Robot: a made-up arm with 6 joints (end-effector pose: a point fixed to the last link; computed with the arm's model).
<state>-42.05 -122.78 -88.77 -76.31 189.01 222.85</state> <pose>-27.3 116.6 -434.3 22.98 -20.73 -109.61</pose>
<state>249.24 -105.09 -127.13 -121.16 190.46 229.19</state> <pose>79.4 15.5 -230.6 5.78 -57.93 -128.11</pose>
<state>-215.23 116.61 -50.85 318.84 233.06 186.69</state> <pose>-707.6 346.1 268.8 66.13 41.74 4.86</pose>
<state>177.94 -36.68 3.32 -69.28 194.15 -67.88</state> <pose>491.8 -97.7 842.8 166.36 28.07 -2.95</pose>
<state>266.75 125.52 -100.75 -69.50 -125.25 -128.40</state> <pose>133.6 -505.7 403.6 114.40 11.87 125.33</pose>
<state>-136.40 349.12 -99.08 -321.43 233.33 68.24</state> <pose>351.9 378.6 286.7 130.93 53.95 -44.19</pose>
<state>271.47 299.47 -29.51 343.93 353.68 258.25</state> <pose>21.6 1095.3 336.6 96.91 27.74 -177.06</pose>
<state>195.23 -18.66 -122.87 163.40 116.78 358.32</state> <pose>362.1 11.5 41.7 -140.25 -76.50 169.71</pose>
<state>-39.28 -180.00 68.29 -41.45 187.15 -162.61</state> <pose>-278.2 301.9 -419.2 -70.85 -31.30 -134.58</pose>
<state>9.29 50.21 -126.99 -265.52 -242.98 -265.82</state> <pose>-233.9 145.0 522.2 125.63 72.86 -161.95</pose>
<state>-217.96 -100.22 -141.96 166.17 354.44 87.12</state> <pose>-231.7 128.2 -275.3 -124.47 -14.59 60.26</pose>
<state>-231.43 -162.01 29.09 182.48 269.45 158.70</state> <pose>372.4 -549.7 -514.7 16.26 -39.75 100.37</pose>
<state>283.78 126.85 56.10 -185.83 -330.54 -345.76</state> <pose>136.1 -333.8 -813.4 -172.68 -25.57 -86.37</pose>
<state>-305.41 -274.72 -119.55 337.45 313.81 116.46</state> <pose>-118.3 -15.7 711.6 -78.32 13.46 130.95</pose>
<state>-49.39 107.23 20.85 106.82 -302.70 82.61</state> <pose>737.9 -602.2 -349.8 -104.69 -56.08 -72.66</pose>
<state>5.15 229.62 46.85 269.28 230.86 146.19</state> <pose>-810.5 91.3 -43.8 -94.00 -28.27 -31.96</pose>
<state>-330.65 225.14 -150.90 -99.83 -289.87 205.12</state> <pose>337.9 79.0 74.9 72.31 -35.68 56.90</pose>
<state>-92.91 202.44 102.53 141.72 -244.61 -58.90</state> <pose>163.4 640.8 2.7 -150.42 -18.04 -58.67</pose>
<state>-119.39 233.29 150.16 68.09 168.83 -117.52</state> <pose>128.3 80.0 322.2 -167.91 18.22 -113.98</pose>
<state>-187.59 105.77 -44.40 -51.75 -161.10 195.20</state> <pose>-768.9 17.8 291.2 108.26 27.72 75.78</pose>
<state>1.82 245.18 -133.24 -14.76 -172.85 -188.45</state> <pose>54.2 51.6 -159.0 12.82 60.35 -165.58</pose>
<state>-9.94 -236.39 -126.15 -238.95 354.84 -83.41</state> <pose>307.4 -20.2 683.1 3.57 -2.60 27.72</pose>
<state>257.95 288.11 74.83 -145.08 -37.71 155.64</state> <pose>151.9 239.4 992.2 -17.36 36.79 -96.72</pose>
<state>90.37 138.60 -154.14 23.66 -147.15 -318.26</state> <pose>-12.1 65.6 286.8 -162.85 -9.47 -110.93</pose>
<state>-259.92 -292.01 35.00 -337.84 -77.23 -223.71</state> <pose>-166.3 1000.0 299.8 1.63 -33.82 -124.17</pose>
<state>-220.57 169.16 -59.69 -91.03 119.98 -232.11</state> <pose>-372.1 433.8 -405.5 63.13 66.36 86.26</pose>
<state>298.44 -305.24 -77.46 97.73 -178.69 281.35</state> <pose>110.7 -117.2 795.2 -179.77 -22.91 -65.49</pose>
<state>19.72 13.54 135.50 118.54 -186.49 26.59</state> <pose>288.8 167.5 169.3 28.11 -4.05 -74.81</pose>
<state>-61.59 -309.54 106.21 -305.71 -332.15 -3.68</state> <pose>356.4 -442.3 -276.1 159.97 -11.74 74.50</pose>
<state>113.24 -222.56 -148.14 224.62 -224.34 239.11</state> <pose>-13.7 108.3 326.1 -144.12 -11.08 -87.84</pose>
